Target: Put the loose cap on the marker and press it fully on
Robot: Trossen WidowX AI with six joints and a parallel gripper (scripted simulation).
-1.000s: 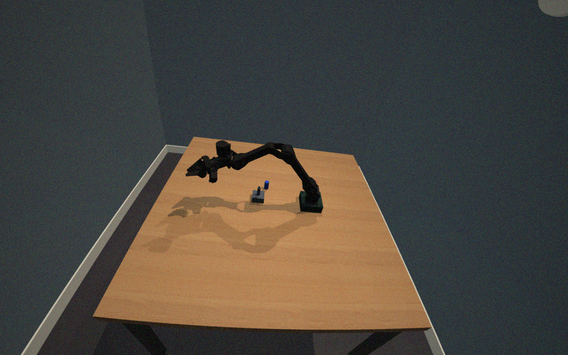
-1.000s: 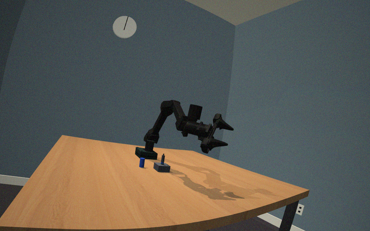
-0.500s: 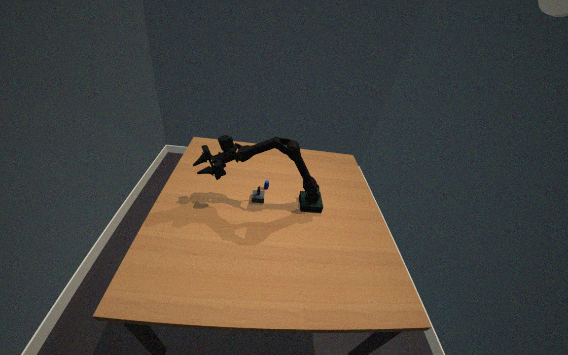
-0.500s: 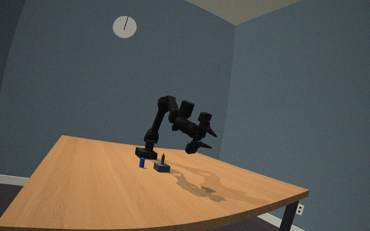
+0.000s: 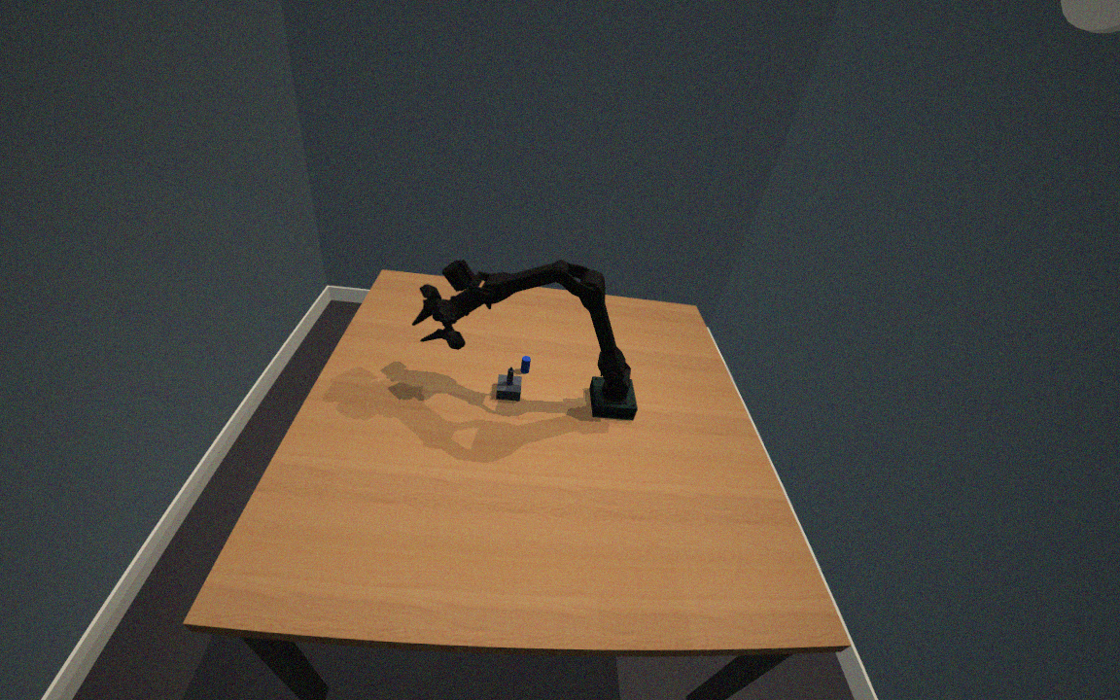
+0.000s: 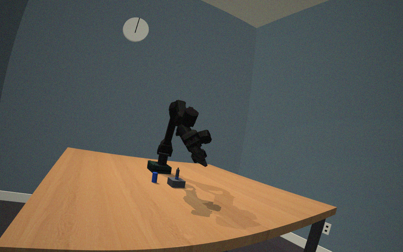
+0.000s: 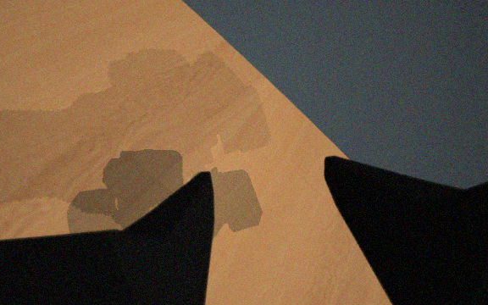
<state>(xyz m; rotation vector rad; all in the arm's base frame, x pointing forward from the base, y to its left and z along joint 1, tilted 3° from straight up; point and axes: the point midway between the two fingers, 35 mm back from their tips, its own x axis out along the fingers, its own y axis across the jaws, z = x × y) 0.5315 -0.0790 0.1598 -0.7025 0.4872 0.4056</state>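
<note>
The blue cap lies 310 mm behind my gripper tip, 150 mm below it and 70 mm to the right of it. Round my gripper tip: holder block: 260 mm behind, 150 mm below, 30 mm to the left.
</note>
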